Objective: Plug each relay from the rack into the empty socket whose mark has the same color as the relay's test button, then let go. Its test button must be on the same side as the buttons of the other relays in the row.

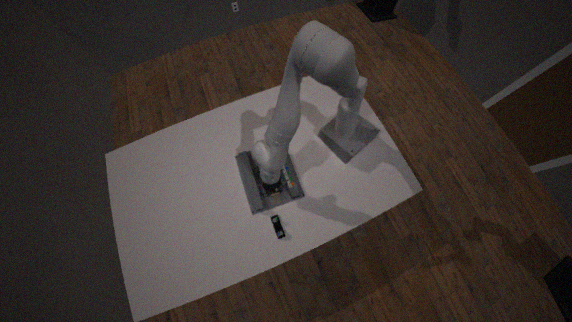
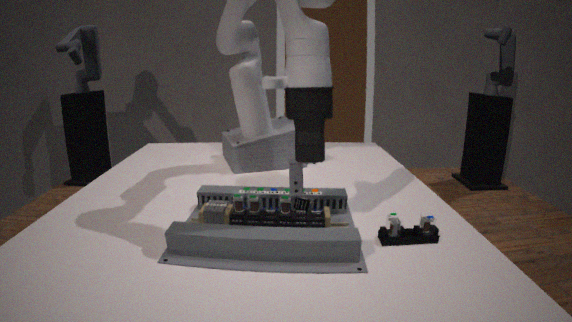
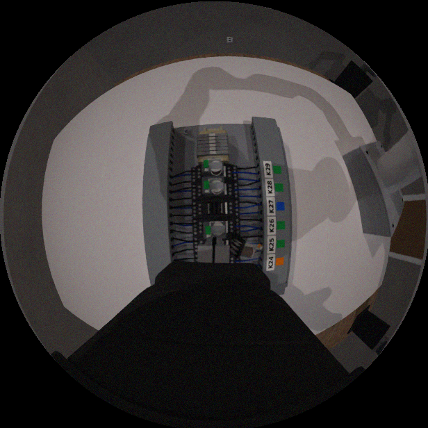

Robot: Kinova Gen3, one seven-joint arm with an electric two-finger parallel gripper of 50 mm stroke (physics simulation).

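Seen in the pictures: gripper, fingertip midpoint: (image 2: pixel 296 194); arm's base, origin of the base link: (image 1: pixel 343 130) (image 2: pixel 257 132).
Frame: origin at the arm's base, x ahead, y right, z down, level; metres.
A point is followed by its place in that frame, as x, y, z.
My gripper (image 2: pixel 296 190) {0.428, -0.109, 0.022} (image 3: pixel 214 245) is shut and empty, its fingertips low over the K25/K24 end of the socket row. The orange-button relay (image 2: pixel 301 204) {0.397, -0.119, 0.054} (image 3: pixel 246 249) lies tipped on its side right beside the fingertips, toward the mark strip, not upright in a socket. Three green-button relays (image 3: pixel 215 167) (image 3: pixel 215 186) (image 3: pixel 216 230) stand upright at K29, K28 and K26, buttons on the side away from the marks. The K27 socket (image 3: pixel 216 208) is empty; K25 and K24 are partly hidden. The black rack (image 2: pixel 411 239) {0.486, -0.307, 0.084} holds a green-button relay (image 2: pixel 394 226) {0.482, -0.273, 0.059} and a blue-button relay (image 2: pixel 426 225) {0.482, -0.333, 0.060}.
Grey ducts (image 2: pixel 262 242) {0.536, -0.059, 0.057} (image 3: pixel 159 200) flank the socket row, and the far one carries the color marks. Grey terminal blocks (image 2: pixel 216 212) {0.447, 0.028, 0.051} (image 3: pixel 212 145) stand at the K29 end. The arm's base (image 1: pixel 348 137) {0.001, -0.046, -0.015} (image 2: pixel 257 150) {0.082, -0.007, 0.033} stands behind the panel. The rack (image 1: pixel 278 227) {0.467, -0.312, 0.091} is beside the panel.
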